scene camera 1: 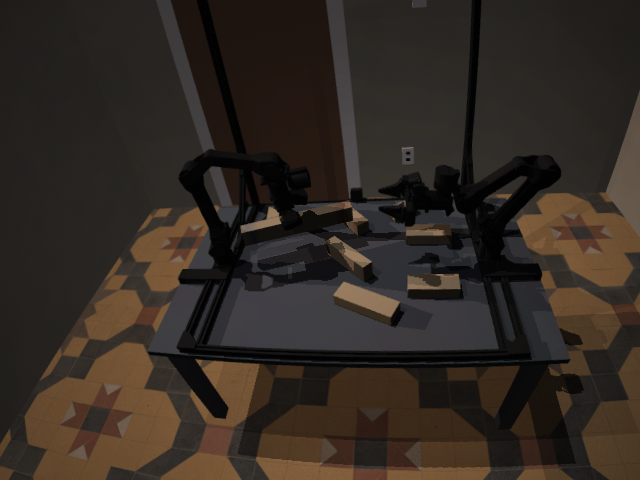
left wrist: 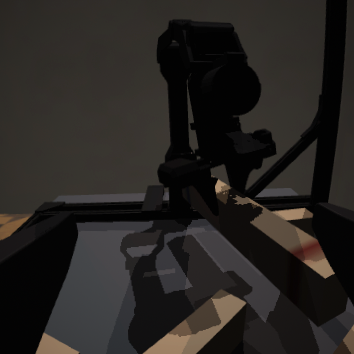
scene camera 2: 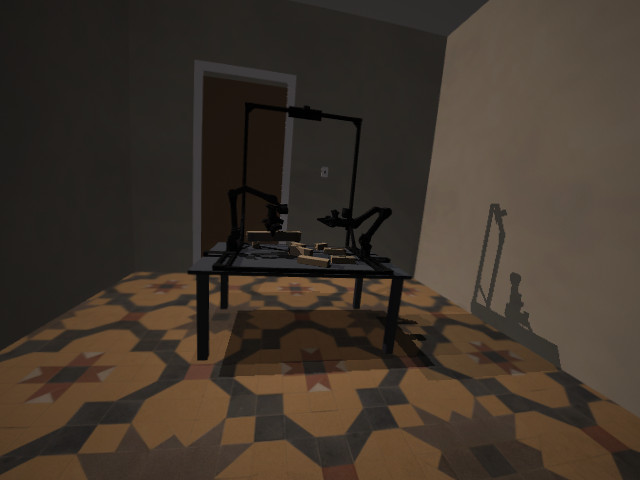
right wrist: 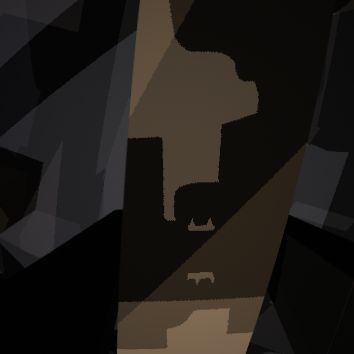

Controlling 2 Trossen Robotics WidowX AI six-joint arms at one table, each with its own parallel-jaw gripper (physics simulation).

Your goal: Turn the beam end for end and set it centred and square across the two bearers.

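Places are measured from the left arm's base along level axes (x ahead, y left, z up), in metres.
Where they show: left gripper, fingertip midpoint: (scene camera 1: 378, 199) (left wrist: 196, 219) (scene camera 2: 318, 219); right gripper, fingertip midpoint: (left wrist: 226, 209) (scene camera 2: 271, 235) (right wrist: 187, 217); left arm's base, link origin: (scene camera 1: 489, 255) (scene camera 2: 364, 255); right arm's base, link origin: (scene camera 1: 224, 260) (left wrist: 179, 205) (scene camera 2: 231, 250).
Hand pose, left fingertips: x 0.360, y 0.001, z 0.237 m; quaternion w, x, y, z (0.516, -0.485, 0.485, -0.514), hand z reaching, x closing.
Each offset is from my left fingertips to the top centre of the thing. "spot": to the spot under its first point. Level surfaces: height alone.
The long wooden beam @(dx +0.281, dy -0.081, dz -0.106 m) (scene camera 1: 330, 212) (scene camera 2: 290, 235) (left wrist: 281, 228) (right wrist: 191, 133) is held a little above the back left of the table, roughly level. It has a red band near one end in the left wrist view. My right gripper (scene camera 1: 290, 219) (scene camera 2: 272, 228) (left wrist: 226, 209) is shut on the beam near its middle. The two bearers @(dx -0.167, dy -0.121, dz -0.219 m) (scene camera 1: 428, 234) @(dx -0.160, dy +0.126, dz -0.219 m) (scene camera 1: 434, 286) lie parallel on the right side of the table. My left gripper (scene camera 1: 389, 200) (scene camera 2: 325, 220) is open and empty, hovering at the back right above the far bearer.
Loose wooden blocks lie on the dark table @(dz -0.257 m) (scene camera 1: 294, 329): one in the middle (scene camera 1: 350, 257), one nearer the front @(spot: dx +0.038, dy +0.208, dz -0.219 m) (scene camera 1: 367, 303), a small one at the back @(spot: dx +0.080, dy -0.163, dz -0.210 m) (scene camera 1: 358, 222). A black rail frame (scene camera 1: 347, 354) edges the table, with gantry posts (scene camera 1: 471, 95) behind.
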